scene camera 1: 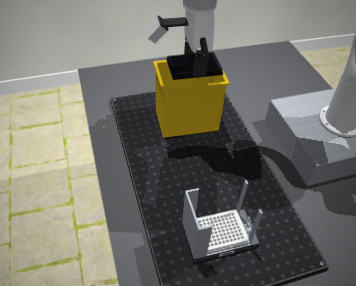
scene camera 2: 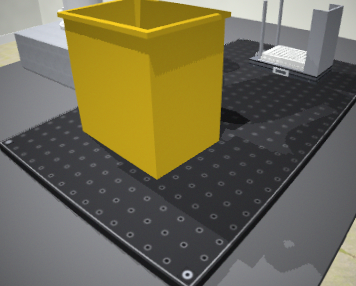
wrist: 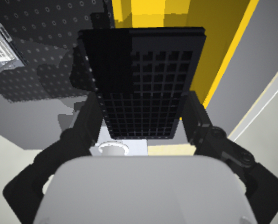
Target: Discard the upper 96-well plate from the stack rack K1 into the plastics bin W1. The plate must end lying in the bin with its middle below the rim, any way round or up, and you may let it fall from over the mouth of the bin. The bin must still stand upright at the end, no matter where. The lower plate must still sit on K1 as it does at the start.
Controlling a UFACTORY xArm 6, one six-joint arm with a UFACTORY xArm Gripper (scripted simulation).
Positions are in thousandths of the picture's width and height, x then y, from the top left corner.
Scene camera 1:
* gripper: 546, 226
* black 96-well plate: 510, 233
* yellow plastics bin W1: 515, 386
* white 96-well plate: 639, 774
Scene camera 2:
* yellow plastics bin W1: 431, 334
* white 96-well plate: 816, 201
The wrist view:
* gripper: 509, 458
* black 96-well plate: 531, 467
